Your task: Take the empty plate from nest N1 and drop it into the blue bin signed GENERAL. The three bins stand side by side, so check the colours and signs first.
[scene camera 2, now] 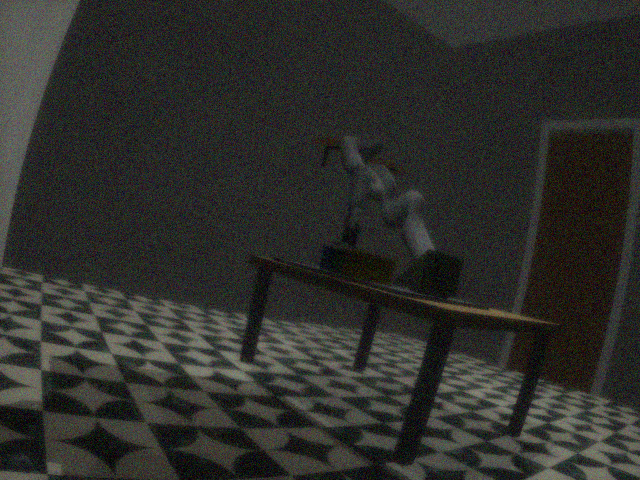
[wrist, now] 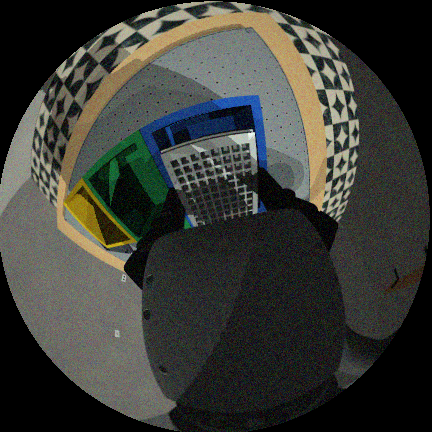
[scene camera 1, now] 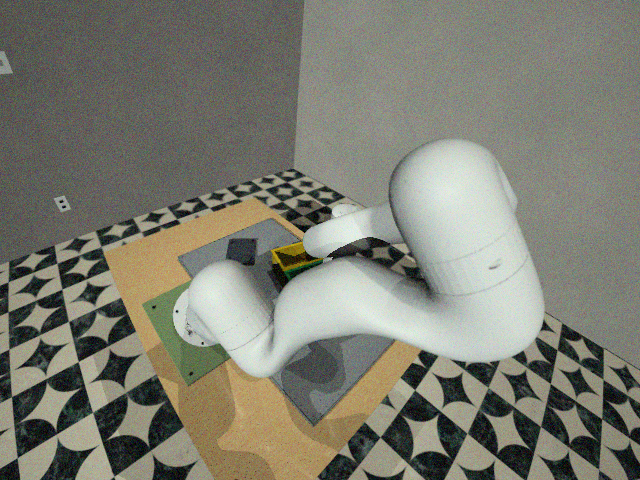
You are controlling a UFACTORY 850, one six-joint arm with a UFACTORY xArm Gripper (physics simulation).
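My gripper (wrist: 217,187) is shut on a pale grid-patterned plate (wrist: 215,172), gripped by its two sides. The plate hangs over the blue bin (wrist: 215,104) in the wrist view, with its far edge within the rim outline; its height above or inside the bin is unclear. The green bin (wrist: 124,187) (scene camera 1: 305,268) stands beside the blue one, and the yellow bin (wrist: 90,207) (scene camera 1: 289,250) is at the far side of the green one. In scene camera 2 the gripper is a dark shape close above the bins. I cannot read any sign or identify nest N1.
The bins stand on a grey perforated mat (scene camera 1: 361,356) (wrist: 240,60) on a wooden table (scene camera 1: 139,258) (scene camera 2: 351,289). A dark square pad (scene camera 1: 241,250) lies beyond the yellow bin. The white arm (scene camera 1: 330,299) rises from a green base plate (scene camera 1: 162,315) and hides much of the mat in scene camera 1.
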